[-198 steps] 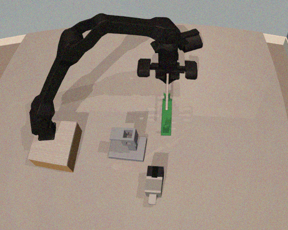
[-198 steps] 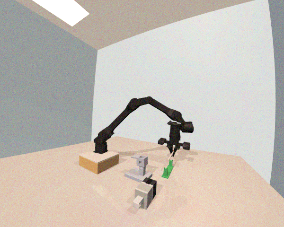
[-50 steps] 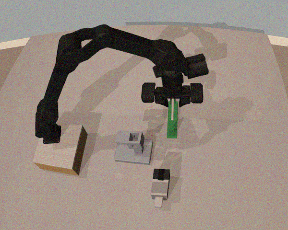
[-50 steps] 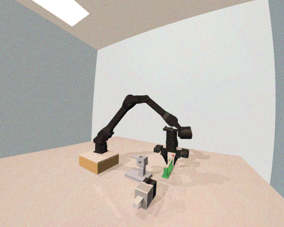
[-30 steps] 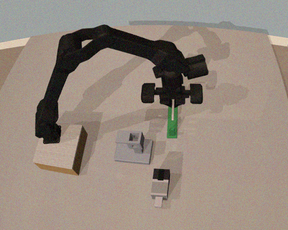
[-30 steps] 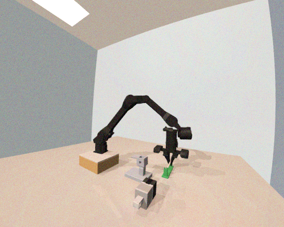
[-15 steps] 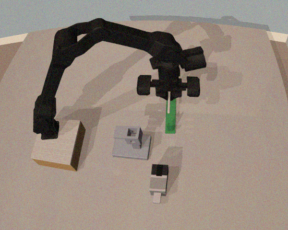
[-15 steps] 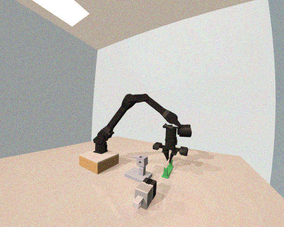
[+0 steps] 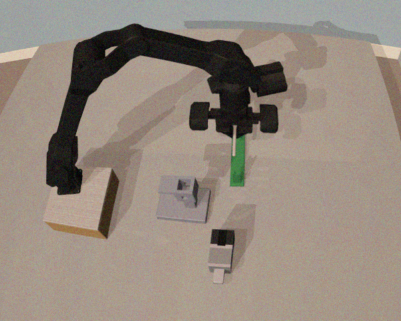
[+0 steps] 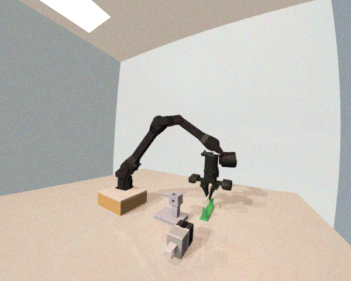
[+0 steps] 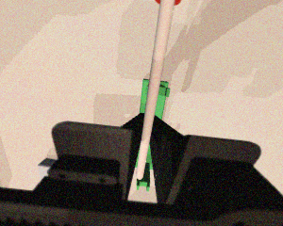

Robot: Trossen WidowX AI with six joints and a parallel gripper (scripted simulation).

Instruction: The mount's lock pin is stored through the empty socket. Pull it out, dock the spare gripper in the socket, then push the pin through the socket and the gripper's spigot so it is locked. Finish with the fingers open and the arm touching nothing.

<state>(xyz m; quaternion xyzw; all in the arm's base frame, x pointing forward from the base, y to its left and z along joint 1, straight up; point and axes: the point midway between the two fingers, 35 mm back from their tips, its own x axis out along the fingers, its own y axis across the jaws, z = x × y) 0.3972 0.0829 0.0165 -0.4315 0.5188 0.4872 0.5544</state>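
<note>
My gripper tip is now 3 cm to the left of the green pin holder and 2 cm above it. Round my gripper tip: spare gripper 28 cm to the right, 6 cm behind, 2 cm below; grey mount 14 cm to the right, 12 cm behind, 1 cm above.
</note>
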